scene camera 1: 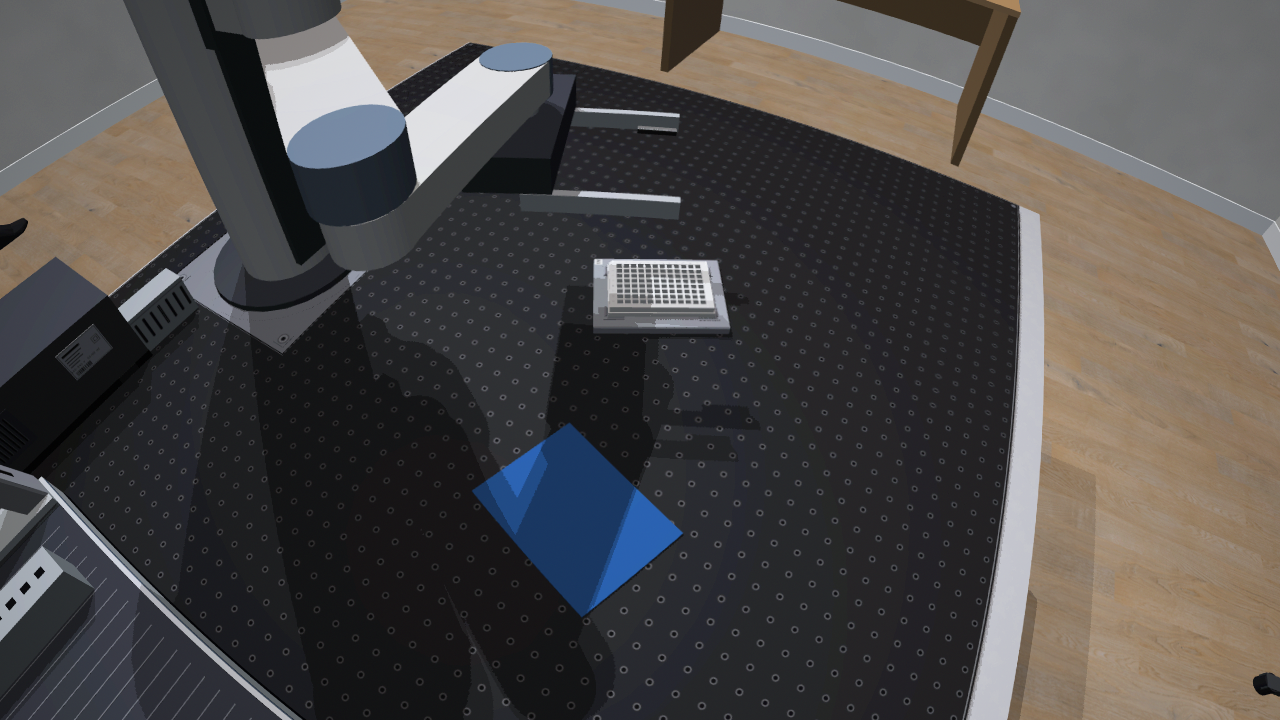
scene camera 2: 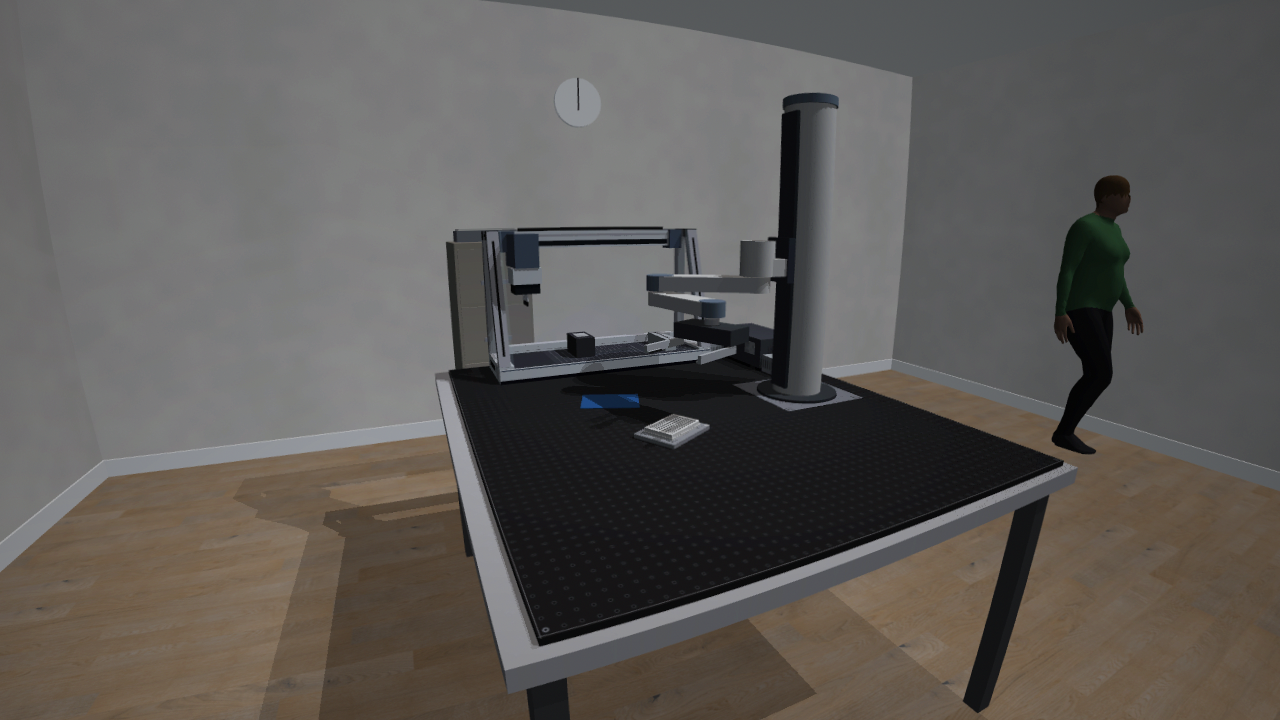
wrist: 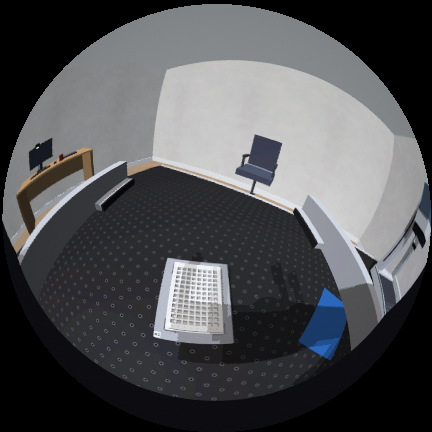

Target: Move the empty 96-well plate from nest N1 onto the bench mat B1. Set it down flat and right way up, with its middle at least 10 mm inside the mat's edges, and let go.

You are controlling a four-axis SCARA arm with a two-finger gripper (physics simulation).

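Places are measured from the arm's base along level axes (x ahead, y down, z left), in centimetres.
Where they show: gripper, fingertip midpoint: (scene camera 1: 679, 161) (scene camera 2: 671, 354) (wrist: 216, 182); arm's base, link origin: (scene camera 1: 294, 255) (scene camera 2: 795, 394).
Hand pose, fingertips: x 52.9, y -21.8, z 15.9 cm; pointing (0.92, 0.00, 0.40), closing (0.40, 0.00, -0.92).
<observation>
Each offset is from my fingertips to the top centre of the thing. "spot": to the spot under its first point. Level surfaces: height alone.
The white 96-well plate @(dx -0.7, dy +17.9, dz -0.1 cm) (scene camera 1: 662, 284) (scene camera 2: 673, 428) (wrist: 196, 298) sits flat and right way up in the grey nest N1 (scene camera 1: 600, 308) (scene camera 2: 646, 436) (wrist: 163, 300). The blue bench mat B1 @(dy +20.3 cm) (scene camera 1: 572, 519) (scene camera 2: 610, 401) (wrist: 325, 322) lies flat on the black perforated table top, apart from the nest, with shadow across part of it. My gripper (scene camera 1: 666, 163) (scene camera 2: 675, 352) (wrist: 216, 182) is open and empty, its two long fingers wide apart. It hangs well above the table. In the wrist view the plate shows low down between the two fingers, its long side running roughly along them.
The arm's column (scene camera 1: 223, 134) (scene camera 2: 811, 241) stands on the table. A gantry machine (scene camera 2: 581, 234) with a black block @(spot: dx +2.0, dy +10.4, dz -67.4 cm) (scene camera 2: 580, 343) on its deck stands at the table's far end. A dark box @(spot: dx -56.4, dy +10.7, dz -49.1 cm) (scene camera 1: 62, 349) stands near the column's base. A person (scene camera 2: 1099, 259) is on the floor beyond the table.
</observation>
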